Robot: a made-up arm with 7 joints.
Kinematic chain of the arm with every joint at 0, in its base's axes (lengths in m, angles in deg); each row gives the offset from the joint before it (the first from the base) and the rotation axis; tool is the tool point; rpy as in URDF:
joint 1: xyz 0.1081 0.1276 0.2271 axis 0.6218 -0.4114 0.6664
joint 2: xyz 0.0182 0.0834 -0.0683 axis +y
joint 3: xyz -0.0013 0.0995 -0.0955 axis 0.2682 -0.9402 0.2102
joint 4: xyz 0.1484 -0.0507 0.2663 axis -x
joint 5: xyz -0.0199 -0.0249 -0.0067 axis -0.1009 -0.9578 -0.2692
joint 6: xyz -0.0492 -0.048 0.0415 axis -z
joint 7: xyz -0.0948 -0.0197 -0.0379 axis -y
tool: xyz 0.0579 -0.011 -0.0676 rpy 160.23 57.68 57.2
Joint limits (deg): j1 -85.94..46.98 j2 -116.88..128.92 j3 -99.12..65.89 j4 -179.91..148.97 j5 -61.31..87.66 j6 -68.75..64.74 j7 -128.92..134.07
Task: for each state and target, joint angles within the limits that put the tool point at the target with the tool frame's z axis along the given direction. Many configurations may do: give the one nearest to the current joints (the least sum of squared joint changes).
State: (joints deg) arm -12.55 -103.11 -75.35 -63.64 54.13 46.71 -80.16
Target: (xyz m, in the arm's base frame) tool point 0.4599 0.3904 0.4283 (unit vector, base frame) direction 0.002 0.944 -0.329
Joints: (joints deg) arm -11.47 -98.92 -99.12 -96.69 84.68 28.58 -113.70
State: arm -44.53 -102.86 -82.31 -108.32 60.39 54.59 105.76
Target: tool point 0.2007 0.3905 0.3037 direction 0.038 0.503 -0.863
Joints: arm -43.13 -98.16 -64.44 -125.59 59.63 64.74 126.26
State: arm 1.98 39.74 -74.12 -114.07 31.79 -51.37 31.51
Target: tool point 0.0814 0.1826 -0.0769 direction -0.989 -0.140 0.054
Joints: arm -20.25 62.43 -82.25 -86.98 21.06 -44.24 54.50
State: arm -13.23 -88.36 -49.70 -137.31 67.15 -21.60 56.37
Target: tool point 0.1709 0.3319 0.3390 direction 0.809 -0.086 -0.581
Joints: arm 0.52 -80.04 -53.52 -113.19 51.68 -11.53 68.85
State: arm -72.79 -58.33 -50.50 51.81 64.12 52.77 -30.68
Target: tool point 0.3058 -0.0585 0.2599 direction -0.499 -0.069 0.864
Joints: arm -68.60 -36.36 -65.68 68.02 66.71 47.36 -19.41
